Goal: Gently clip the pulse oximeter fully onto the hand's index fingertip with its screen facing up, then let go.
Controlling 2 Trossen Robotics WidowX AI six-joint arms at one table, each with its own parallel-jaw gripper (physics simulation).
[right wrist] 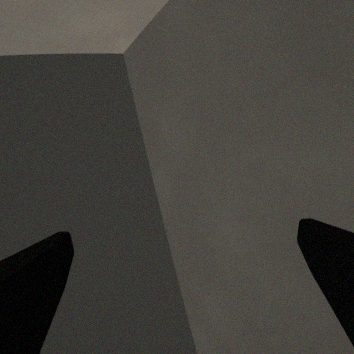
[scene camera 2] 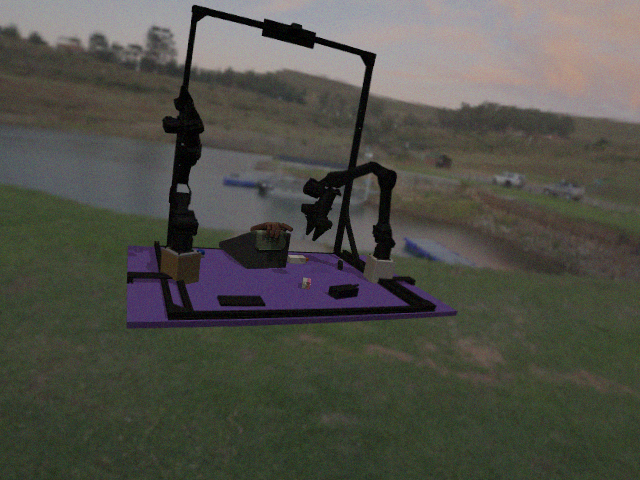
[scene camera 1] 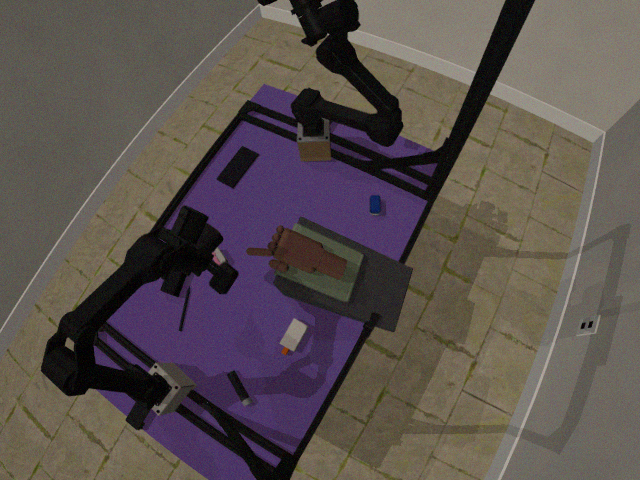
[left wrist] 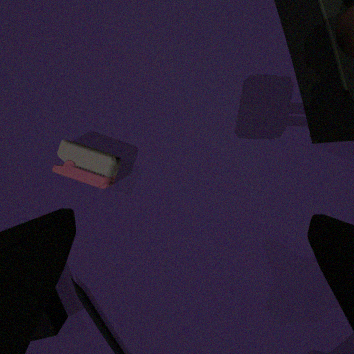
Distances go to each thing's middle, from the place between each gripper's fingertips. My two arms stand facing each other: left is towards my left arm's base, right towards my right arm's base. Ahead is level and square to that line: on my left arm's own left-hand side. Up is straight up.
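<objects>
The dark grey plate (scene camera 1: 382, 282) is 420 mm to the left of my right hand, 350 mm behind it and 610 mm below it.
As for my left gripper, I have it 14 cm above the dark grey plate, 14 cm to the left of the plate and 28 cm past it.
</objects>
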